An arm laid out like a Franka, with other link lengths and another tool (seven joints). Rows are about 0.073 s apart.
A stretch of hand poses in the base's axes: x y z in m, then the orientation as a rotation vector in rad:
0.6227, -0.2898, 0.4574, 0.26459, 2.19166, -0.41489
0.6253, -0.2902, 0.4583, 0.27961, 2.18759, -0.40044
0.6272, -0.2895, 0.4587, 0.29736, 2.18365, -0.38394
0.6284, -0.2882, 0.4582, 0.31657, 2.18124, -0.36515
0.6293, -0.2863, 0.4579, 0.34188, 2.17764, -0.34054
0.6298, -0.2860, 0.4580, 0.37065, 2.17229, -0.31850
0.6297, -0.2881, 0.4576, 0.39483, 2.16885, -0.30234
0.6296, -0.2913, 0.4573, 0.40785, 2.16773, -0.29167
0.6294, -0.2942, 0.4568, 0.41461, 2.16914, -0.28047
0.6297, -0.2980, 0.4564, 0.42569, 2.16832, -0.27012
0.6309, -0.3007, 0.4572, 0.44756, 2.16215, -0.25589
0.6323, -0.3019, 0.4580, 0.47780, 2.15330, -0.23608
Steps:
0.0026, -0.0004, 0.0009, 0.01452, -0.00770, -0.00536
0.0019, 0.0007, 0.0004, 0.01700, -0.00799, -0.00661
0.0012, 0.0013, -0.0005, 0.01948, -0.00685, -0.00688
0.0009, 0.0019, -0.0003, 0.02556, -0.00911, -0.00918
0.0005, 0.0003, 0.0001, 0.02480, -0.00997, -0.01272
-0.0001, -0.0021, -0.0004, 0.01950, -0.00658, -0.01159
-0.0001, -0.0032, -0.0003, 0.01203, -0.00315, -0.00550
-0.0002, -0.0029, -0.0005, 0.01057, -0.00088, -0.00068
0.0003, -0.0038, -0.0004, 0.01116, -0.00269, -0.00423
0.0012, -0.0027, 0.0008, 0.01686, -0.00822, -0.01093
0.0014, -0.0012, 0.0008, 0.02345, -0.01138, -0.01515

